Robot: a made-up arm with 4 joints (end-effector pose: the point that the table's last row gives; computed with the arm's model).
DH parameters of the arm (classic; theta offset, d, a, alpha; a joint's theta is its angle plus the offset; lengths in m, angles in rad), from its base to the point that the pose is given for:
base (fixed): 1.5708 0.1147 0 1.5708
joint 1: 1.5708 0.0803 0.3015 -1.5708
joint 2: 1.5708 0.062 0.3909 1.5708
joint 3: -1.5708 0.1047 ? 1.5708
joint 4: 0 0.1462 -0.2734 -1.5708
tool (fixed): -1.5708 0.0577 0 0
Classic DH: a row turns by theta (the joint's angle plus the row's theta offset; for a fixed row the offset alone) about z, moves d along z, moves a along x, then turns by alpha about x.
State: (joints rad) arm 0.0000 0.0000 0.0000 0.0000
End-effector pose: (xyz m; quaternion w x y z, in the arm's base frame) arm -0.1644 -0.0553 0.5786 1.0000 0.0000 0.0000 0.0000
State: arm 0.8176 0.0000 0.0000 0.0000
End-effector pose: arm -0.1644 -0.3762 0.3917 0.9176 0.3975 0.0000 0.0000
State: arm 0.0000 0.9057 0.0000 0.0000
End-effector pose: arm -0.1985 -0.0553 0.3239 0.8992 0.0000 -0.4375 0.0000
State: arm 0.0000 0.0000 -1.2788 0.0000
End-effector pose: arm -0.2621 -0.2001 0.5786 0.8025 0.0000 0.0000 -0.5967
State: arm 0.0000 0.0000 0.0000 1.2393
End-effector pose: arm -0.1644 0.0746 0.2812 0.8141 0.5808 0.0000 0.0000
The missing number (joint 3, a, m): 0.2801
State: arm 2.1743 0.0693 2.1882 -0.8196
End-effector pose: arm -0.5283 -0.4852 -0.2456 0.3766 0.2634 -0.8867 0.0497
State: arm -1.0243 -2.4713 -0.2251 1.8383
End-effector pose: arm 0.1148 0.5720 0.2349 0.3421 0.0320 0.0939 -0.9344
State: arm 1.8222 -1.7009 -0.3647 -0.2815
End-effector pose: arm 0.3458 -0.4745 -0.0927 0.5605 0.3539 0.4704 0.5825
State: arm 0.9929 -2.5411 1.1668 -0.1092
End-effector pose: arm 0.4749 -0.2414 0.3655 0.0019 -0.5812 -0.5939 -0.5562
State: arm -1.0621 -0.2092 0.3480 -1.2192
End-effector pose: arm -0.1686 0.7539 0.2906 0.4249 -0.8828 0.0890 0.1797
